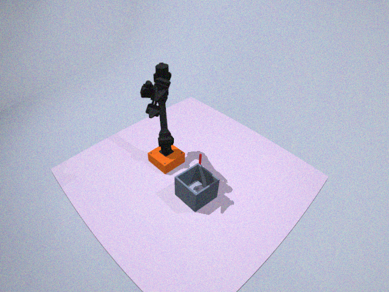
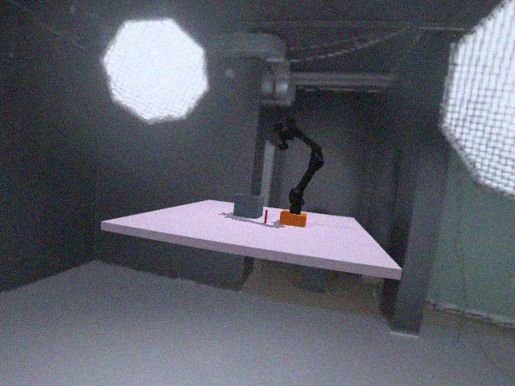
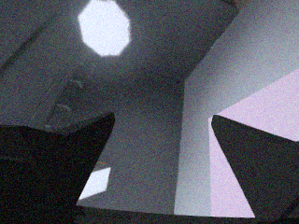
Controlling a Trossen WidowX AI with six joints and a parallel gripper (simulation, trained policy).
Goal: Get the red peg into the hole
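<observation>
Now: gripper tip 520 mm above the red peg, 350 mm to the right of it and 60 mm past it. Also, from my gripper tip: light plate 510 mm below, 170 mm to the left, 100 mm ahead.
</observation>
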